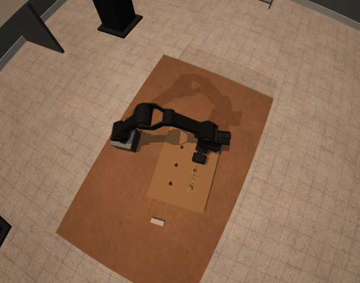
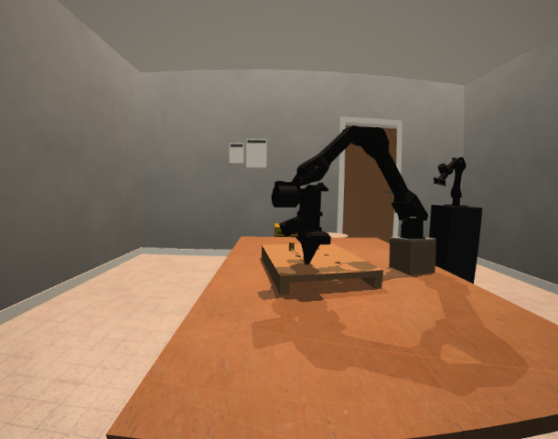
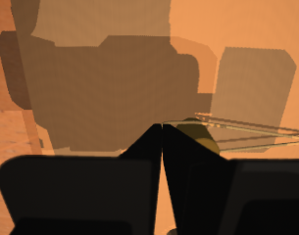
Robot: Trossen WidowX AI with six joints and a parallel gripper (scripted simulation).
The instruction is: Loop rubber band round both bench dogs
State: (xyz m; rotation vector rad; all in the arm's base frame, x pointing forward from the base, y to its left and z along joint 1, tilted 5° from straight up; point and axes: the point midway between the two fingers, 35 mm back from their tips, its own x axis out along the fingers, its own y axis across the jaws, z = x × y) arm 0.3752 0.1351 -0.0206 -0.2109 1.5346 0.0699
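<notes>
My gripper is now 30 mm past the wooden board, 120 mm to the left of it and 60 mm above it. Round my hand: small white block 30 mm behind, 420 mm to the right, 80 mm below.
</notes>
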